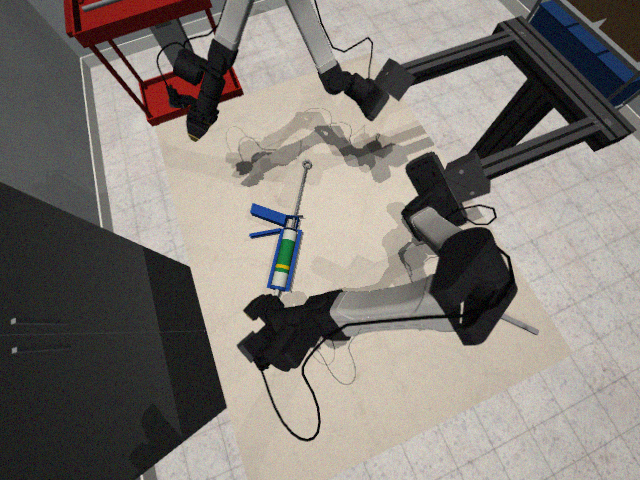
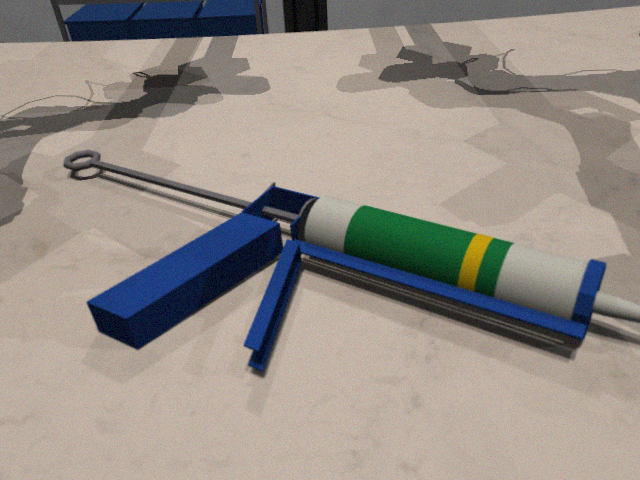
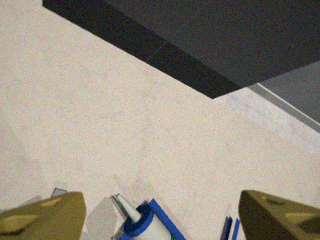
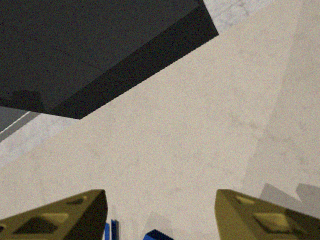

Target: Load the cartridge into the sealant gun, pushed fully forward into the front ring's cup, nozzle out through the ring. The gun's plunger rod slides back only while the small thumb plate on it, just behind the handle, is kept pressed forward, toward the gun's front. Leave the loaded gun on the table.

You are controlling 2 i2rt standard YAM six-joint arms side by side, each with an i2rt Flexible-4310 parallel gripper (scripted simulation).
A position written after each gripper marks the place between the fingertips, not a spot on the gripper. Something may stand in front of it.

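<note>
Image 1 shows the left gripper (image 1: 257,324) and the right gripper (image 1: 196,138), together with a blue sealant gun (image 1: 264,213) and a cartridge (image 1: 283,263). In image 2 the gun appears again (image 2: 135,311), as does the cartridge (image 2: 547,282). Image 3 gives another look at the left gripper (image 3: 161,200), while in image 4 the cartridge is out of frame.
</note>
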